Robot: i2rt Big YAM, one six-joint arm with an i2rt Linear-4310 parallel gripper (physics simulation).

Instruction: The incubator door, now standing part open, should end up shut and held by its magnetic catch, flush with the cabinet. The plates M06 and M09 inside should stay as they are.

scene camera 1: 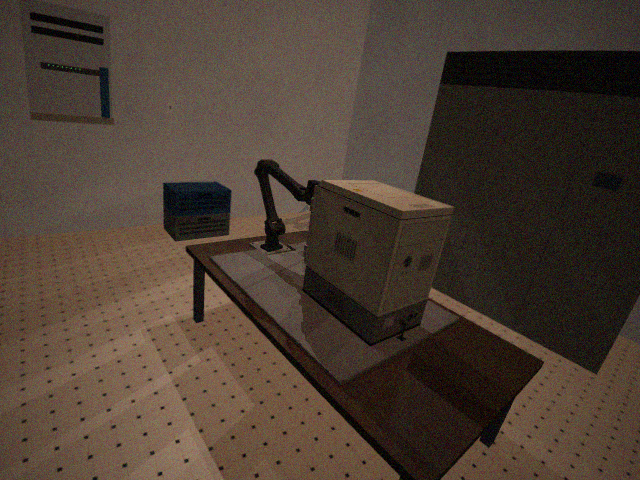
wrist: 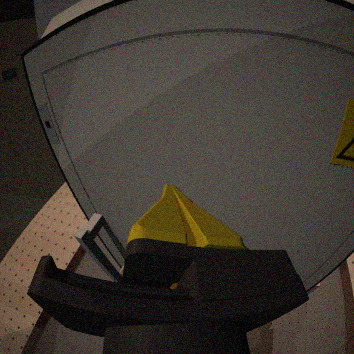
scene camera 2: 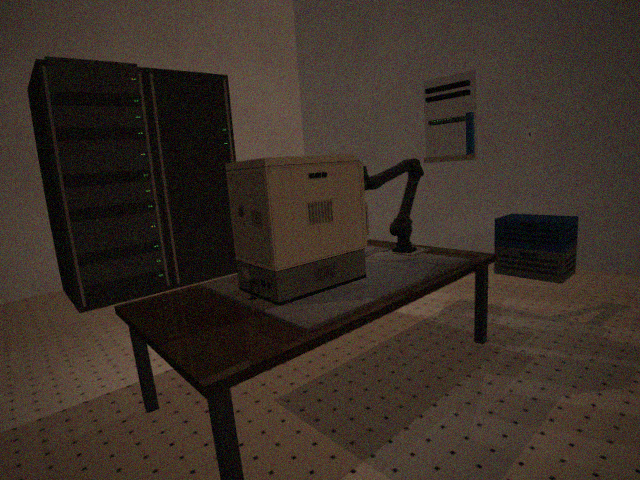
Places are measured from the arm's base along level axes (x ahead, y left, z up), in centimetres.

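Pixels of known places: gripper, between the fingertips: [wrist: 167,190]; arm's base, origin of its link: [scene camera 1: 271,247] [scene camera 2: 404,250].
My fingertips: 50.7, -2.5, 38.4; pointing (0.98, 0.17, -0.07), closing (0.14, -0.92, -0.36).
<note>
Ahead of a thing's pixels: the offset from my fingertips to its middle, as dx, dy, dz. "spot": to the spot under its first point. Level surfaces: height alone.
The cream incubator cabinet [scene camera 1: 351,248] [scene camera 2: 317,232] [wrist: 70,17] stands on its grey base on the table. Its door {spot: -0.5, -2.6, +5.3} [wrist: 200,125] shows as a broad grey panel across the wrist view, with a thin dark line between its upper edge and the cabinet rim. It looks closed or nearly so; whether it is fully flush or caught cannot be told. The door handle {spot: -0.3, +9.3, -5.4} [wrist: 90,227] is to the left of my fingers. My gripper [wrist: 167,190] is shut and empty, its yellow fingertips at the door's outer face; contact cannot be told. Both scene views hide the fingertips. Plates M06 and M09 are hidden.
The table {dz -39.6} [scene camera 1: 444,392] [scene camera 2: 170,330] carries a grey mat {dz -38.3} [scene camera 1: 248,268]. A short cable lies beside the cabinet's rear base. A blue-and-grey crate stack [scene camera 1: 196,211] [scene camera 2: 536,248] stands beyond the arm's end. Tall dark racks [scene camera 1: 516,206] [scene camera 2: 53,180] stand beside the table.
</note>
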